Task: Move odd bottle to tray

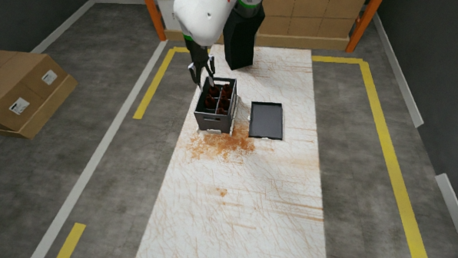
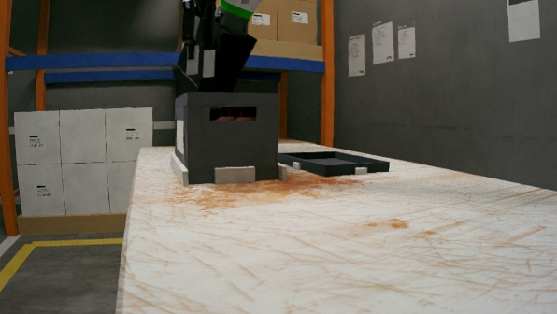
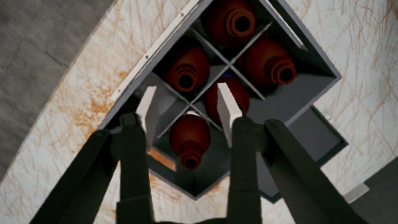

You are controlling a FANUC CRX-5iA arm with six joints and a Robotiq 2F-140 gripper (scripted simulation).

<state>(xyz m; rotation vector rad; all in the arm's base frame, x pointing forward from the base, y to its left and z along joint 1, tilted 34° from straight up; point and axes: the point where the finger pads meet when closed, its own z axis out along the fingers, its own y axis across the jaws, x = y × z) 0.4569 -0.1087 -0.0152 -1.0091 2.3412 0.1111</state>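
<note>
My gripper is now 10 mm past the grey crate, 50 mm to the right of it and 170 mm above it. The rest, counted from my hand: dark tray 20 mm behind, 340 mm to the left, 240 mm below.
</note>
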